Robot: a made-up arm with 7 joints.
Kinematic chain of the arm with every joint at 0, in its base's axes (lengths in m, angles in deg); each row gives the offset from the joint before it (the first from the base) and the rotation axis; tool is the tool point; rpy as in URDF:
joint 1: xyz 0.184 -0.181 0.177 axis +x
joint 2: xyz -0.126 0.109 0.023 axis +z
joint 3: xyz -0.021 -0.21 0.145 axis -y
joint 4: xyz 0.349 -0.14 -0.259 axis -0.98 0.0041 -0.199
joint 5: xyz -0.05 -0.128 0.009 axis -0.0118 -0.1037 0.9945
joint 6: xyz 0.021 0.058 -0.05 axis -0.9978 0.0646 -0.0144
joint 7: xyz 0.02 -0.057 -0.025 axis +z
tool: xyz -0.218 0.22 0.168 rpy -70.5 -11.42 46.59
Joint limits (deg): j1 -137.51..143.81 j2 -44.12..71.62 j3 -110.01..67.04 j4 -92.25..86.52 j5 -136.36..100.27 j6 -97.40..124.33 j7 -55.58..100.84
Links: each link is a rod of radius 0.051 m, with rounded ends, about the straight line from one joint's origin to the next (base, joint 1, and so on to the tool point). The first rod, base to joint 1, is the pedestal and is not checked.
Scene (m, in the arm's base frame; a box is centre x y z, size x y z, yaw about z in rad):
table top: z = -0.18
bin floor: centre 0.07 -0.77 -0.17 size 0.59 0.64 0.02 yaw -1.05
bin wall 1: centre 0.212 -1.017 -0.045 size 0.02 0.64 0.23 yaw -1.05
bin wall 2: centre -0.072 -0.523 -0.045 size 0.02 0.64 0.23 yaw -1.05
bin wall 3: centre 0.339 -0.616 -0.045 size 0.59 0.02 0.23 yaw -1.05
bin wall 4: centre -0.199 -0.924 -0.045 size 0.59 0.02 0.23 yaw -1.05
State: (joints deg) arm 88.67 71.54 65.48 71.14 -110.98 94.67 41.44
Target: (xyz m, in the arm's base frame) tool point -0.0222 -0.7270 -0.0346
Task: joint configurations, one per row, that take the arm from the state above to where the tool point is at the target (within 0.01 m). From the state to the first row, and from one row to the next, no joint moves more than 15 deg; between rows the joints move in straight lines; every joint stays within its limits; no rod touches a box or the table.
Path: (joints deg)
1: 75.53 64.39 64.15 73.34 -110.35 98.91 40.13
2: 62.40 57.23 62.82 75.53 -109.71 103.14 38.83
3: 49.26 50.08 61.49 77.73 -109.08 107.38 37.52
4: 36.12 42.92 60.17 79.93 -108.45 111.62 36.21
5: 22.99 35.77 58.84 82.13 -107.81 115.86 34.91
6: 9.85 28.62 57.51 84.32 -107.18 120.09 33.60
7: -3.29 21.46 56.18 86.52 -106.55 124.33 32.29
8: 3.00 8.35 54.47 86.52 -95.41 124.33 26.08
9: 9.30 -4.77 52.76 86.52 -84.28 124.33 19.86
10: 15.59 -17.89 51.05 86.52 -73.15 124.33 13.65
11: 21.88 -31.00 49.34 86.52 -62.02 124.33 7.43
12: 28.17 -44.12 47.63 86.52 -50.88 124.33 1.22

